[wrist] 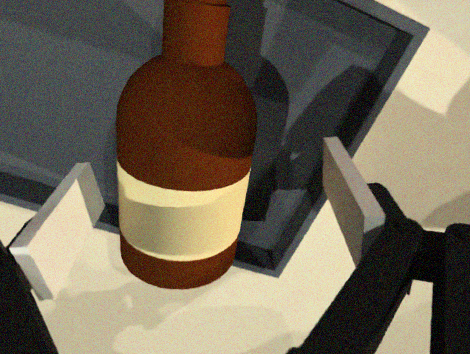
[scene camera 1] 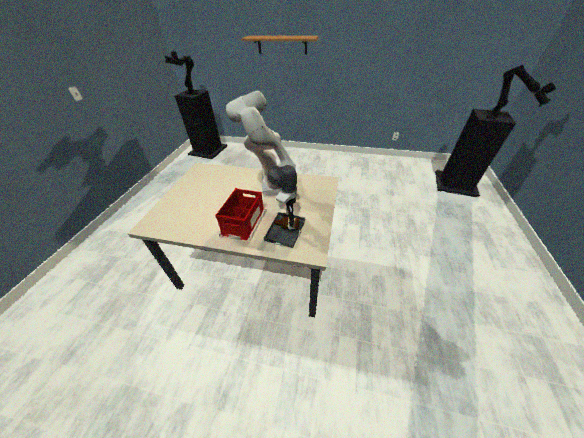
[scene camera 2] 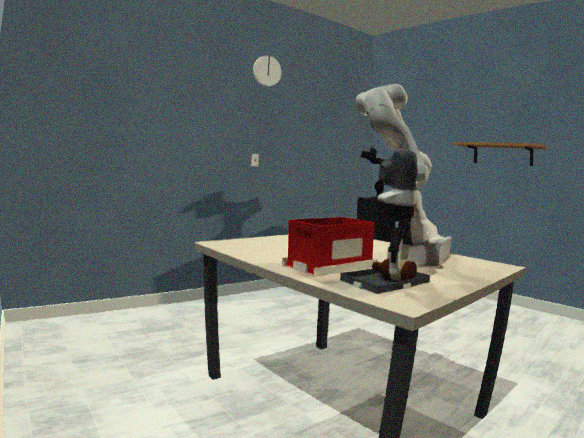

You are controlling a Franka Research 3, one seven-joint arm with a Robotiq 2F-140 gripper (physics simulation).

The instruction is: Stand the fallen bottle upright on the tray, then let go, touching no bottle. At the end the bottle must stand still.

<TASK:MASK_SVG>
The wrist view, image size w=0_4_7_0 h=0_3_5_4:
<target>my gripper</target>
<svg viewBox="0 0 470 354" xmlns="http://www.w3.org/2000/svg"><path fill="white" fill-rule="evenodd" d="M90 162L76 163L35 216L23 225L6 248L0 240L0 354L59 354L31 290L33 289L39 301L56 299L105 208ZM323 138L323 188L356 268L300 347L292 347L286 354L375 354L406 293L407 295L410 294L412 280L433 283L430 354L470 354L470 225L464 223L450 224L446 227L445 232L424 230L417 221L405 216L386 187L378 182L366 184L338 136Z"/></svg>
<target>brown bottle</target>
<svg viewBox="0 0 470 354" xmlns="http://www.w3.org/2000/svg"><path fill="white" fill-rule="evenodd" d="M226 0L164 0L162 54L146 61L130 76L123 87L117 104L117 185L121 258L126 268L135 277L160 288L184 290L205 286L222 277L230 269L235 258L257 133L257 110L252 93L244 79L232 66L224 61L230 6L226 5Z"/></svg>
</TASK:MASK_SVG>
